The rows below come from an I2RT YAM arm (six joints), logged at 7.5 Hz.
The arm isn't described. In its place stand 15 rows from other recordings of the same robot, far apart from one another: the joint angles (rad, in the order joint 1, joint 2, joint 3, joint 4, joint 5, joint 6), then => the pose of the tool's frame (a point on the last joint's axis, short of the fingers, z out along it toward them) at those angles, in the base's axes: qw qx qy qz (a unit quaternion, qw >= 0); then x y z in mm.
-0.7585, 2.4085, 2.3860, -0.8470, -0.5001, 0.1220 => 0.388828, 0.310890, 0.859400, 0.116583, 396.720, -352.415, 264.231
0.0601, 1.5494, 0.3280, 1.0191, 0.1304, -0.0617 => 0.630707, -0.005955, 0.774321, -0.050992, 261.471, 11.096, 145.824
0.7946, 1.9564, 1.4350, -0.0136, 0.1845, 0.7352 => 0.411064, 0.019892, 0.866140, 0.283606, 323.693, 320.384, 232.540
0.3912, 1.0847, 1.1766, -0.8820, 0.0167, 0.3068 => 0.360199, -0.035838, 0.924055, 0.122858, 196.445, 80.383, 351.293
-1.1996, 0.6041, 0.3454, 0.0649, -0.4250, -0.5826 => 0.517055, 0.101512, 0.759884, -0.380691, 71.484, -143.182, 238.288
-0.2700, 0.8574, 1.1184, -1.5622, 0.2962, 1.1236 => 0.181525, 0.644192, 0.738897, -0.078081, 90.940, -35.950, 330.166
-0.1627, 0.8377, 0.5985, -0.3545, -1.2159, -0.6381 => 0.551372, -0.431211, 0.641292, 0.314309, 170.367, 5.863, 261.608
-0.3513, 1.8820, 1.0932, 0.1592, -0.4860, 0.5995 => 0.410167, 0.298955, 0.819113, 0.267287, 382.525, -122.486, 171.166
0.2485, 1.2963, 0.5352, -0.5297, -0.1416, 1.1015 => 0.064895, 0.399626, 0.903337, 0.141668, 190.112, 53.424, 137.093
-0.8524, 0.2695, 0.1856, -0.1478, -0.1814, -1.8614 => 0.200602, -0.426664, 0.656422, -0.588920, 84.341, -86.716, 198.016
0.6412, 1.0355, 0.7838, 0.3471, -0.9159, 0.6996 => 0.335363, -0.309417, 0.612578, 0.645400, 169.675, 161.881, 346.779
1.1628, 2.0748, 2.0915, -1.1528, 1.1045, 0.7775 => 0.526359, -0.048131, 0.837597, -0.138066, 199.547, 381.503, 327.123
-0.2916, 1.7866, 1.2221, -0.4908, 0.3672, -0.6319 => 0.145722, -0.115119, 0.944866, -0.269706, 349.250, -118.173, 197.704
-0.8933, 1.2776, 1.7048, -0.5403, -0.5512, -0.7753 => 0.580854, -0.138597, 0.727230, -0.338432, 168.405, -179.579, 510.577
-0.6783, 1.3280, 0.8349, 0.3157, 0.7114, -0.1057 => 0.453854, 0.417406, 0.626583, -0.476637, 219.104, -206.416, 288.820
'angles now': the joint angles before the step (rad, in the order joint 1, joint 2, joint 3, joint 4, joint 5, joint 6). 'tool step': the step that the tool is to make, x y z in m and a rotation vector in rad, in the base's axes. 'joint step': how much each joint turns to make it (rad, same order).
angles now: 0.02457 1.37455 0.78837 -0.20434 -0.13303 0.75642
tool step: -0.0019 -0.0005 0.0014 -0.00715 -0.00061 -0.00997
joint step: -0.00010 -0.01041 -0.00226 -0.00746 0.01203 0.00199
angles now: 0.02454 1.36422 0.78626 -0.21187 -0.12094 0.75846
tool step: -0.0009 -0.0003 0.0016 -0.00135 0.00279 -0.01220
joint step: 0.00023 -0.00586 0.00294 -0.01069 0.00965 0.00799
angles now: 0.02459 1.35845 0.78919 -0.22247 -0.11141 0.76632
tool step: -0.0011 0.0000 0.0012 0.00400 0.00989 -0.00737
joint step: 0.00040 -0.00438 0.00453 -0.01775 0.00240 0.00857
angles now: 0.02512 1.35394 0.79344 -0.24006 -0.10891 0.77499
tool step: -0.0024 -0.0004 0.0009 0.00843 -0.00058 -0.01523
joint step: -0.00070 -0.01199 -0.00608 -0.00338 0.00410 0.01637
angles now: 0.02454 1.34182 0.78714 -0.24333 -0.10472 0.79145
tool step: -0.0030 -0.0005 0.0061 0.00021 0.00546 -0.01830
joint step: 0.00007 -0.01982 0.01206 -0.03600 0.01255 0.01348
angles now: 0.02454 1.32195 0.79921 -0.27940 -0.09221 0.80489
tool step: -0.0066 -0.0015 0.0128 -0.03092 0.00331 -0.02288
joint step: 0.00006 -0.04110 0.02476 -0.07029 0.03812 -0.00487
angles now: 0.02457 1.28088 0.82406 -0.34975 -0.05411 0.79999
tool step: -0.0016 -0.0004 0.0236 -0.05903 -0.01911 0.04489
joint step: 0.00018 -0.02736 0.07197 -0.08524 0.01149 -0.07360
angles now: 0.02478 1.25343 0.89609 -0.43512 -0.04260 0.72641
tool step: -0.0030 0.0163 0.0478 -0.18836 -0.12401 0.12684
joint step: 0.07482 -0.04692 0.12287 -0.05673 0.09271 -0.17995
